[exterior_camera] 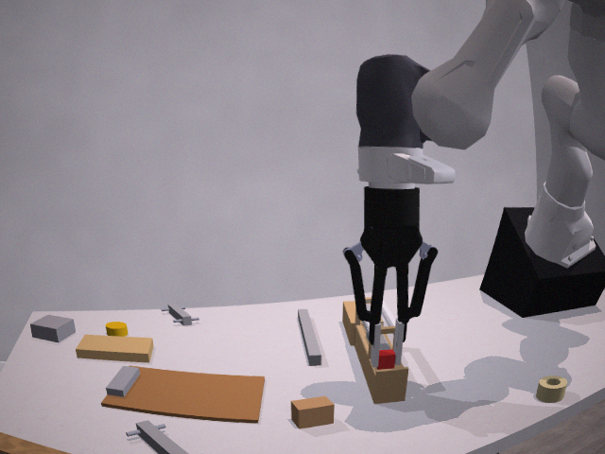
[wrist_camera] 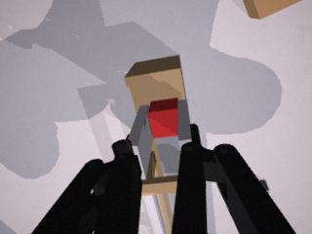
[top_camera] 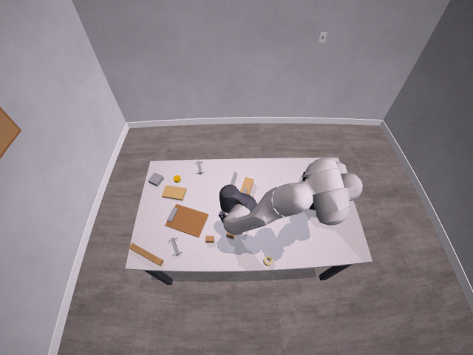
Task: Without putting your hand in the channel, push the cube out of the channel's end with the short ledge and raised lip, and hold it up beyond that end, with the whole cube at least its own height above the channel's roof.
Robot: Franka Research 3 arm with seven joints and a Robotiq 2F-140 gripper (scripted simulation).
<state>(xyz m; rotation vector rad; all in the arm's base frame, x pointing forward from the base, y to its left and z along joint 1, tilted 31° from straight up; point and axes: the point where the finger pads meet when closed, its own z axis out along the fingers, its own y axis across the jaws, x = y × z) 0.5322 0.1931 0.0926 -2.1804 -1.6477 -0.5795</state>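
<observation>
Right now the red cube is 30 mm below my hand. Also, from my hand: tan wooden block (130 mm ahead, 70 mm below, 60 mm to the left); then long grey bar (300 mm to the right, 70 mm below, 30 mm ahead); then tan wooden channel (130 mm to the right, 40 mm behind, 30 mm below).
</observation>
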